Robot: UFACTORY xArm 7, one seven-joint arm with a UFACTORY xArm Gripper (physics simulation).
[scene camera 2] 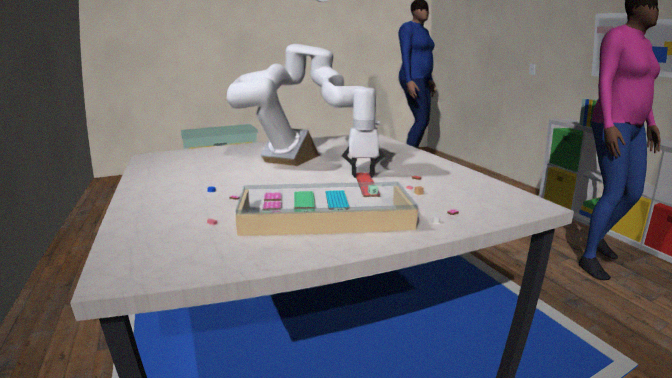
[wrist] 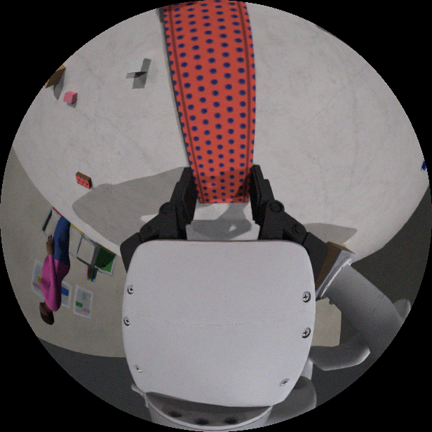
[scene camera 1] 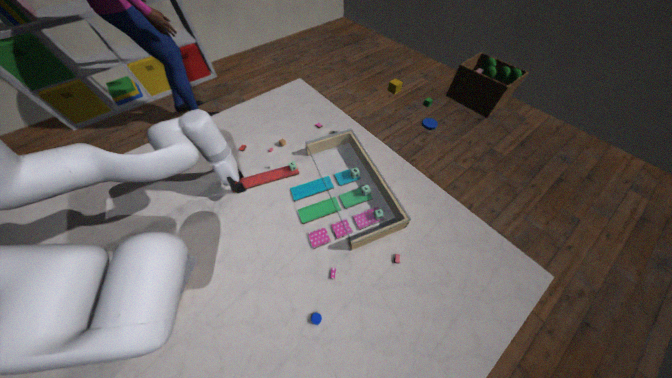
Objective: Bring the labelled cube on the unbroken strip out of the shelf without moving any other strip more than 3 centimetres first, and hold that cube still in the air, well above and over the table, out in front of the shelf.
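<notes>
The red strip with blue dots (scene camera 1: 267, 178) (scene camera 2: 366, 184) (wrist: 215, 100) is unbroken and lies on the table out in front of the shelf. My gripper (scene camera 1: 238, 184) (scene camera 2: 364, 175) (wrist: 222, 177) is shut on its near end. A pale green labelled cube (scene camera 1: 292, 166) (scene camera 2: 373, 190) stands on the strip's far end; it does not show in the wrist view. The low shelf (scene camera 1: 378, 177) (scene camera 2: 327, 222) has a clear top. Blue strip pieces (scene camera 1: 312, 188) (scene camera 2: 337, 199), green pieces (scene camera 1: 319, 210) (scene camera 2: 304, 200) and pink pieces (scene camera 1: 319, 237) (scene camera 2: 272, 197) have gaps; each row has a cube at its inner end.
Small loose bits lie on the table (scene camera 1: 450, 280) (scene camera 2: 165, 250): an orange block (scene camera 1: 282, 142) (scene camera 2: 419, 190), a pink-red piece (scene camera 1: 396, 258) (scene camera 2: 212, 221) and a blue piece (scene camera 1: 316, 318) (scene camera 2: 211, 189). People stand beyond the table.
</notes>
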